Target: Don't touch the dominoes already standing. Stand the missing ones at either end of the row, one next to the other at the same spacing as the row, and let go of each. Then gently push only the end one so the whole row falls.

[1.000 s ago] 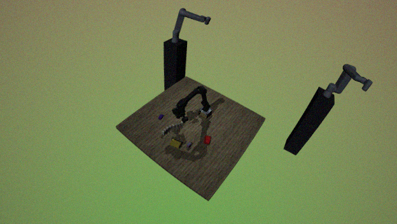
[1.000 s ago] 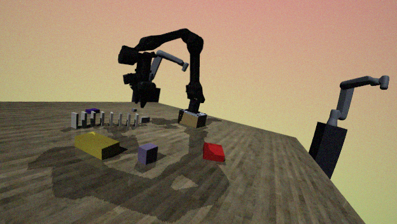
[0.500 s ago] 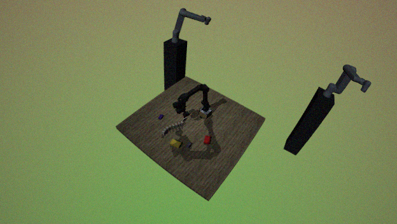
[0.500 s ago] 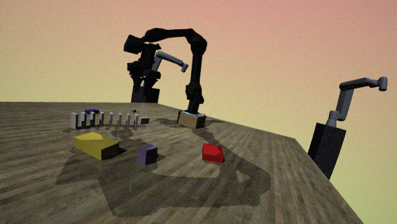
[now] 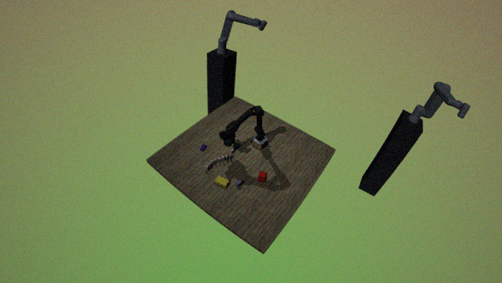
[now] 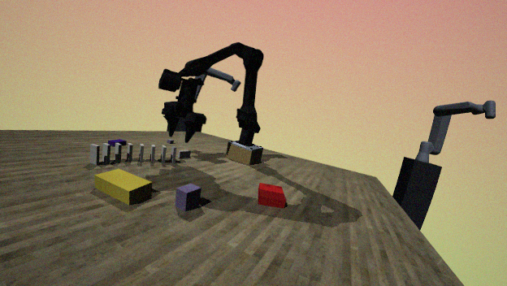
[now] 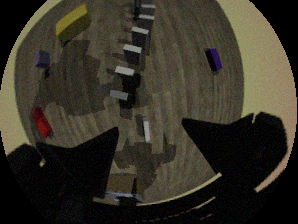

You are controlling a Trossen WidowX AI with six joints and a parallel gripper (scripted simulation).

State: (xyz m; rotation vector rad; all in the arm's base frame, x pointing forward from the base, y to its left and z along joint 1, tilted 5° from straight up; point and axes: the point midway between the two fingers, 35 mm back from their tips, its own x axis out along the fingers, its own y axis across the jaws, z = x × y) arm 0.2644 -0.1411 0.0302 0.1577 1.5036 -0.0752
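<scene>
My gripper tip is now 23 cm to the left of the dark blue block, 10 cm short of it and 6 cm above it. The rest, counted from my gripper tip: grey piece: 20 cm to the right, 17 cm behind, 6 cm below; then yellow block: 30 cm ahead, 14 cm to the left, 5 cm below; then lilac cube: 26 cm to the left, 24 cm ahead, 5 cm below.
</scene>
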